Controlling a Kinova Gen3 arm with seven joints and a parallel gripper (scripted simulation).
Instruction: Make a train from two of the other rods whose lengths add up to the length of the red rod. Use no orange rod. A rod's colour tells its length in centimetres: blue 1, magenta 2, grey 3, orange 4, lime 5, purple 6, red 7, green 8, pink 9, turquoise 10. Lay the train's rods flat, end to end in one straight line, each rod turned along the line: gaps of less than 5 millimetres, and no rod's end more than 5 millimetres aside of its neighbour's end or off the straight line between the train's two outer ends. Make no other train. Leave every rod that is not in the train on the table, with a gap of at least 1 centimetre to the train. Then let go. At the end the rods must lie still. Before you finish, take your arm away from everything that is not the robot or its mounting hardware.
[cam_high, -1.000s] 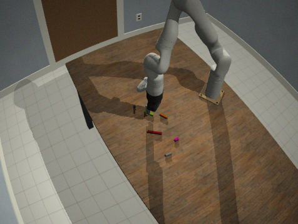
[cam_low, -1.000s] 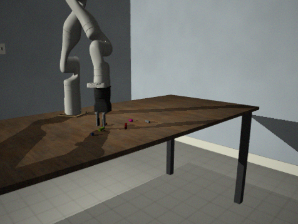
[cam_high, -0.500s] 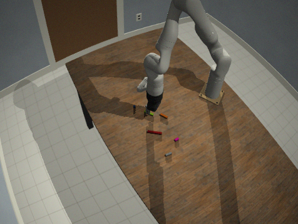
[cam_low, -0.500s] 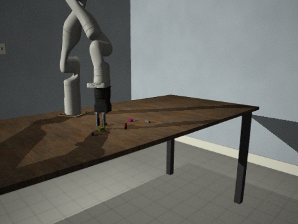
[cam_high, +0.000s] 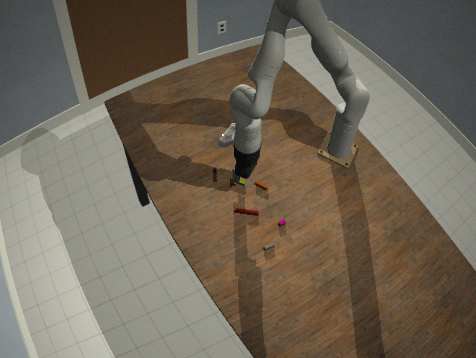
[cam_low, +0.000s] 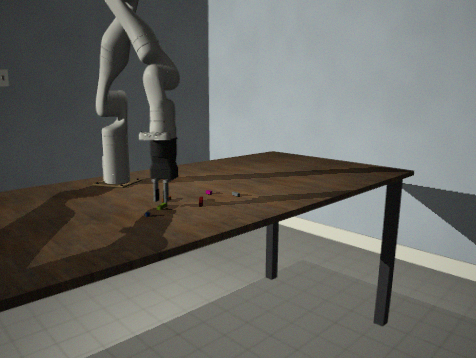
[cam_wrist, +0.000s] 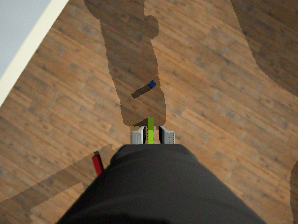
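The lime rod lies 3 cm below my hand. Round my hand: orange rod 4 cm behind, 6 cm to the left, 3 cm below; then small blue rod 3 cm ahead, 8 cm to the right, 3 cm below; then red rod 6 cm ahead, 11 cm to the left, 3 cm below.
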